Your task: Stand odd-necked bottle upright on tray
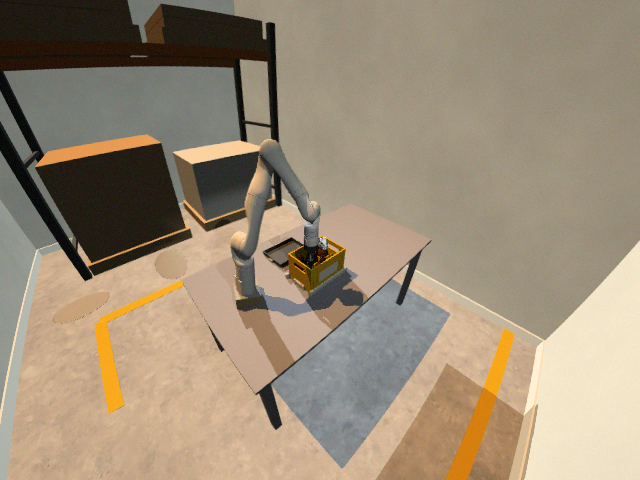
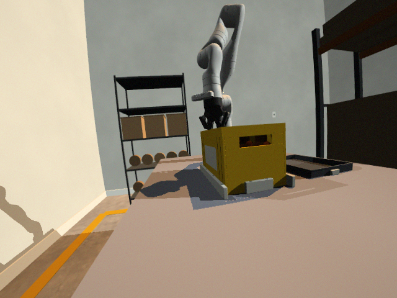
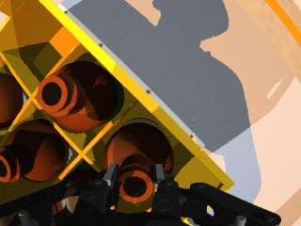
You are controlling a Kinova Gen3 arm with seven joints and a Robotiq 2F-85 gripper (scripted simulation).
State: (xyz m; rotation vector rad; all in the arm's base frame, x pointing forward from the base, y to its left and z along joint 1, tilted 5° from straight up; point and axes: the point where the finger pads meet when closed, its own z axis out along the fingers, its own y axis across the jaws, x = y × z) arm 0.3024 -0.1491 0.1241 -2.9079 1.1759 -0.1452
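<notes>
The brown bottle lies 7 cm below my hand. Also, from my hand: dark tray: 9 cm ahead, 33 cm to the left, 14 cm below; then yellow crate: 9 cm ahead, 4 cm to the left, 7 cm below.
</notes>
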